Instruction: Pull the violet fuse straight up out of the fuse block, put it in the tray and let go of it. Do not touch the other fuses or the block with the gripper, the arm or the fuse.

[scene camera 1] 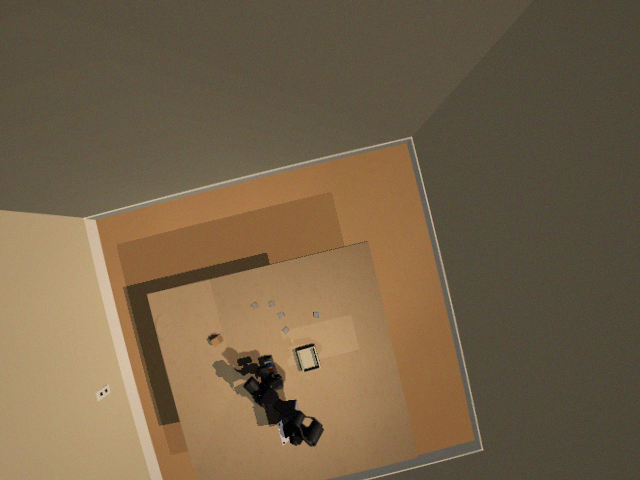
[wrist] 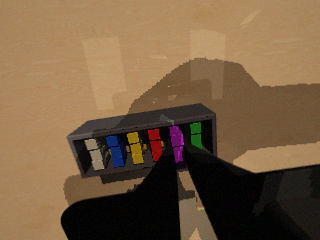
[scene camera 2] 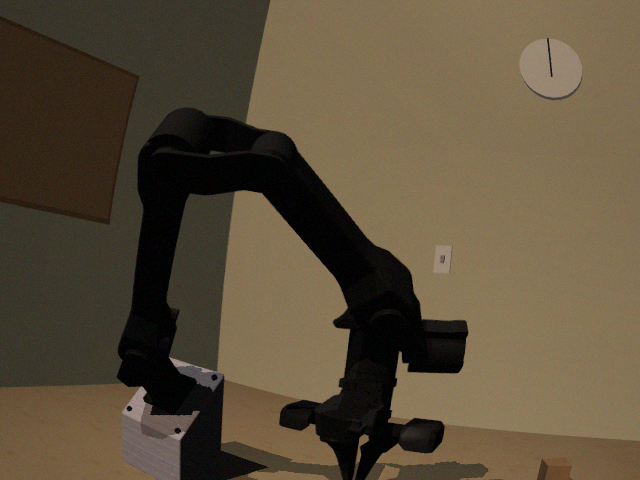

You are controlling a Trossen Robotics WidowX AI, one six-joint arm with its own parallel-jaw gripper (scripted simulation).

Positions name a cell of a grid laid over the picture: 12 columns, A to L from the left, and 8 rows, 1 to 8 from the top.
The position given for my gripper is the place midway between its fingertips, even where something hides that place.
My gripper (wrist: G5) carries a violet fuse.
